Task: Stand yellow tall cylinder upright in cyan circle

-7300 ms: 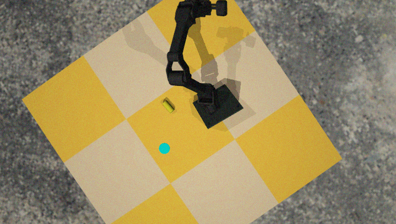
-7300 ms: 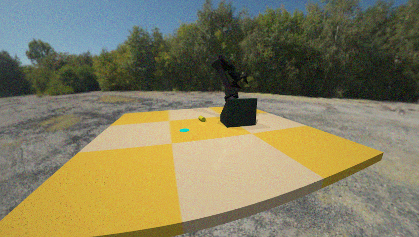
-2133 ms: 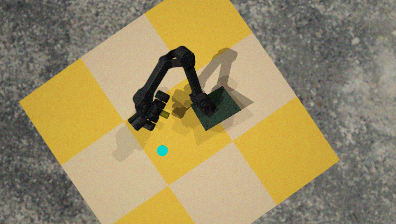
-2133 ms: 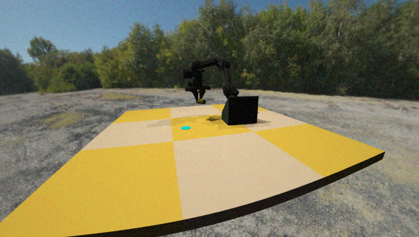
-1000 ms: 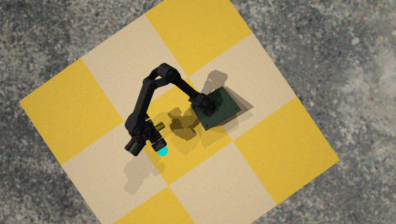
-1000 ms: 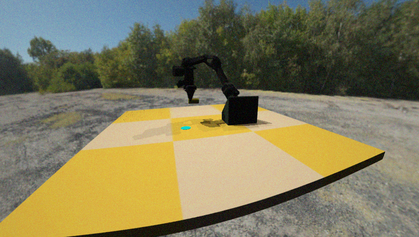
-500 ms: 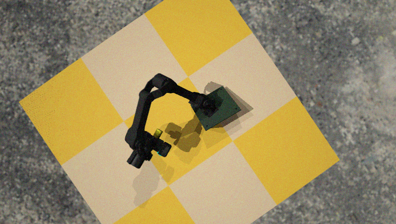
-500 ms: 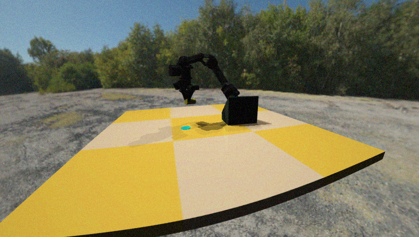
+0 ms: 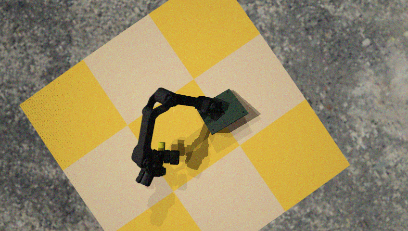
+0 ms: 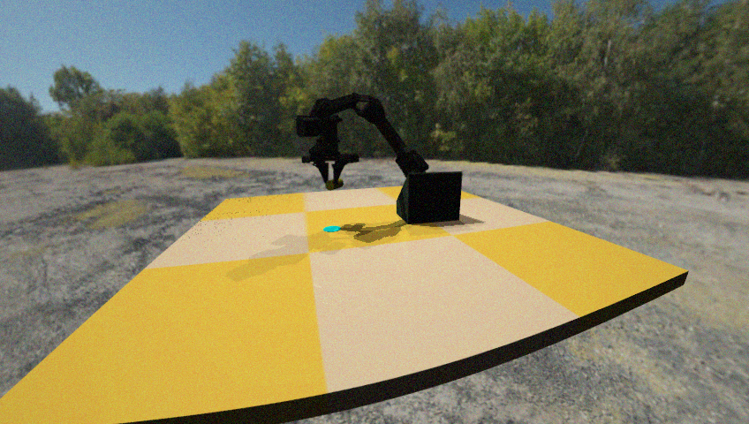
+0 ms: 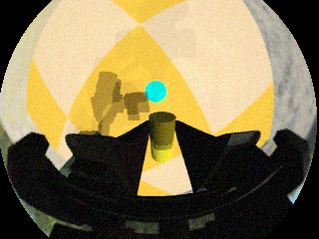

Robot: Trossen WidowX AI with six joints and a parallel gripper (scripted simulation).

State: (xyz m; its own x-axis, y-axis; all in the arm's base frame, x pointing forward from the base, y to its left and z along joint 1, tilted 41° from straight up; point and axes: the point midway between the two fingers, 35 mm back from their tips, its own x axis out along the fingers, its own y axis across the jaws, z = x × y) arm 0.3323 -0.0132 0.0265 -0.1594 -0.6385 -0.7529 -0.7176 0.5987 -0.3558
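My gripper tip is 1 cm short of the cyan circle, 3 cm to the right of it and 15 cm above it. The rest, counted from my gripper tip: yellow tall cylinder: 2 cm behind, 2 cm to the right.
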